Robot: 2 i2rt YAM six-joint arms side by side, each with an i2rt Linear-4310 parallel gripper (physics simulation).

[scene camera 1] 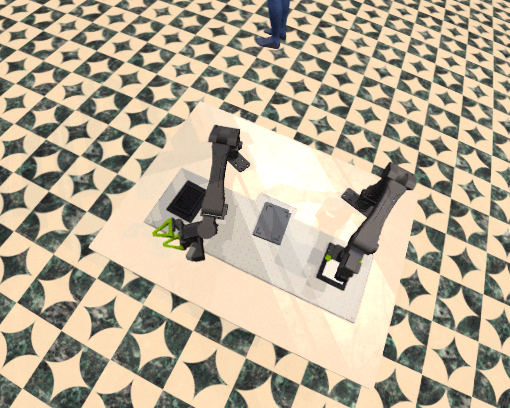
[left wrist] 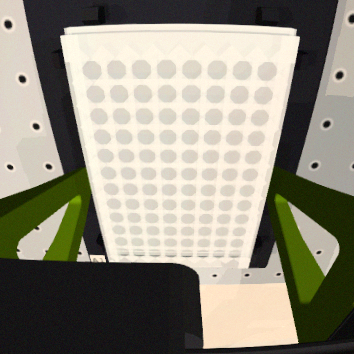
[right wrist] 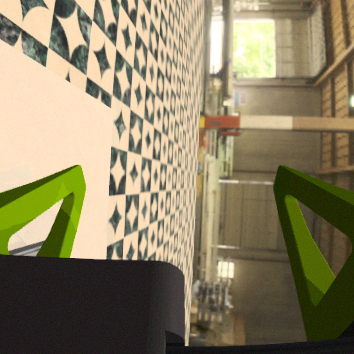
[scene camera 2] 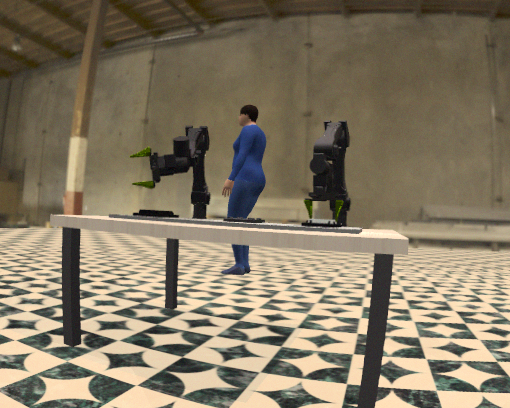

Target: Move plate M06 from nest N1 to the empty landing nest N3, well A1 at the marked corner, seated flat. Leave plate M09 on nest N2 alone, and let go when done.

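Observation:
A white well plate point(scene camera 1: 331, 271) point(scene camera 2: 322, 221) point(left wrist: 180, 145) lies in a black nest point(left wrist: 45, 50) at the right of scene camera 1. My left gripper point(scene camera 1: 345, 259) point(scene camera 2: 324, 217) point(left wrist: 177, 177) is open, pointing down with one finger beside each long side of this plate. A pale corner label point(left wrist: 97, 258) is partly hidden in the left wrist view. An empty dark grey nest point(scene camera 1: 273, 223) point(scene camera 2: 244, 220) is in the middle. A black plate point(scene camera 1: 187, 200) point(scene camera 2: 156, 213) sits at the left. My right gripper point(scene camera 1: 159, 239) point(scene camera 2: 132, 170) point(right wrist: 179, 175) is open and empty, raised and pointing sideways. Plate and nest names are not readable.
The nests stand on a grey perforated board point(scene camera 1: 235, 250) on the pale table point(scene camera 1: 280, 320) point(scene camera 2: 280, 241). The right arm point(scene camera 1: 216, 180) reaches over the board beside the black plate. A person in blue point(scene camera 1: 277, 22) point(scene camera 2: 247, 155) stands behind the table.

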